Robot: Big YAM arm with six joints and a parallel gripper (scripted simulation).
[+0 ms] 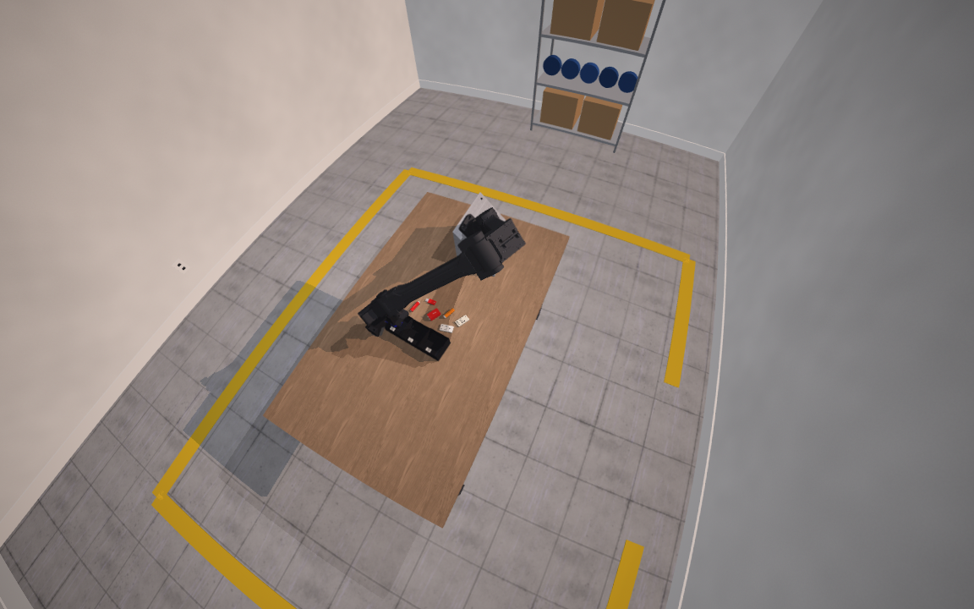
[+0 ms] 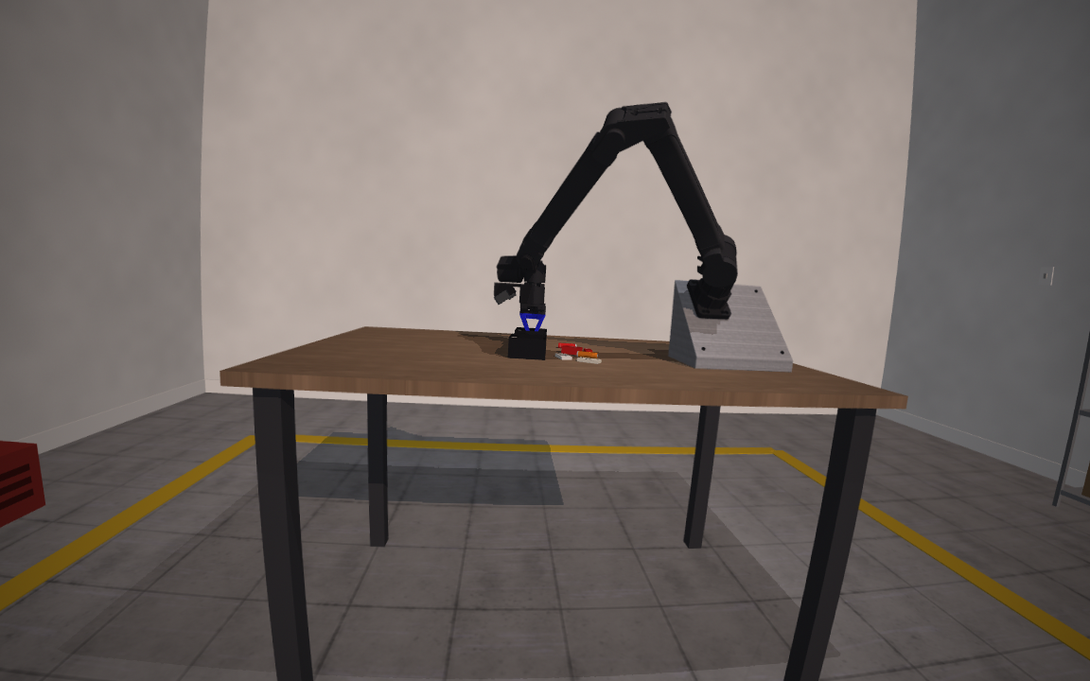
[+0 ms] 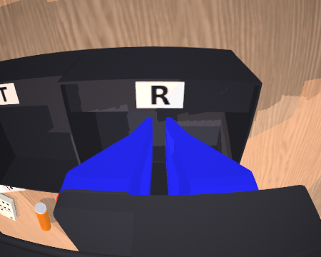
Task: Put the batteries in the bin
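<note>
The black bin lies 8 cm to the left of my hand and 1 cm ahead of it. Round my hand: red nine-volt battery: 10 cm to the left, 9 cm behind, 2 cm below; then red USB stick: 14 cm behind, 6 cm to the left, 2 cm below; then red cylindrical battery: 10 cm behind, 2 cm below, 1 cm to the left.
</note>
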